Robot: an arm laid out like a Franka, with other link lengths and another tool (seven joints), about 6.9 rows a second.
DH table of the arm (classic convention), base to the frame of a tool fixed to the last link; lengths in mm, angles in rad. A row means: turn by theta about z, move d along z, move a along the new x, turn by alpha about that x. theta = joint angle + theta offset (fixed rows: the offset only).
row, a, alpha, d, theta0
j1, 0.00, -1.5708, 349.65, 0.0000
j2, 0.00, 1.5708, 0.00, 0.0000
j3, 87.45, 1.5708, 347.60, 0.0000
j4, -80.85, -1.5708, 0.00, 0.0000
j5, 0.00, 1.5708, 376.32, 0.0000
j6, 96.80, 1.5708, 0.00, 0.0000
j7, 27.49, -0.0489, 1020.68, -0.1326
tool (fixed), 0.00, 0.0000, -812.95, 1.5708
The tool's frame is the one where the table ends.
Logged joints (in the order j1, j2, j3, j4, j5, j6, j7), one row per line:
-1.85 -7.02 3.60 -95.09 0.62 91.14 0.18
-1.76 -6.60 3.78 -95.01 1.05 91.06 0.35
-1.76 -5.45 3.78 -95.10 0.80 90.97 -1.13
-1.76 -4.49 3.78 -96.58 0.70 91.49 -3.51
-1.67 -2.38 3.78 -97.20 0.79 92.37 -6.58
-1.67 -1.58 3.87 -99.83 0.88 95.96 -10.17
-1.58 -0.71 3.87 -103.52 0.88 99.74 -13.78
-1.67 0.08 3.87 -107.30 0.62 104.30 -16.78
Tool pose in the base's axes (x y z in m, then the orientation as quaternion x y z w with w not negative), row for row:
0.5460 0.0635 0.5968 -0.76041 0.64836 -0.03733 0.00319
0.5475 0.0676 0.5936 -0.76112 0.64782 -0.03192 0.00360
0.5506 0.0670 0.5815 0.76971 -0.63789 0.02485 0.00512
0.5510 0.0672 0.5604 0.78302 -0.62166 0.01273 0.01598
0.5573 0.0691 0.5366 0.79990 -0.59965 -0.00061 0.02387
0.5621 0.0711 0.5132 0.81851 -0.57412 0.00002 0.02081
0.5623 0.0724 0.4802 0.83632 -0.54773 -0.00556 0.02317
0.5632 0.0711 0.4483 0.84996 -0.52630 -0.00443 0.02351
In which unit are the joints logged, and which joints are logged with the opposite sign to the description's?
The joints are logged in degrees. Opposite sign: none.
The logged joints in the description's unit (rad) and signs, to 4 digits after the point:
-0.0323 -0.1225 0.0628 -1.6596 0.0108 1.5907 0.0031
-0.0307 -0.1152 0.0660 -1.6582 0.0183 1.5893 0.0061
-0.0307 -0.0951 0.0660 -1.6598 0.0140 1.5877 -0.0197
-0.0307 -0.0784 0.0660 -1.6856 0.0122 1.5968 -0.0613
-0.0291 -0.0415 0.0660 -1.6965 0.0138 1.6122 -0.1148
-0.0291 -0.0276 0.0675 -1.7424 0.0154 1.6748 -0.1775
-0.0276 -0.0124 0.0675 -1.8068 0.0154 1.7408 -0.2405
-0.0291 0.0014 0.0675 -1.8727 0.0108 1.8204 -0.2929

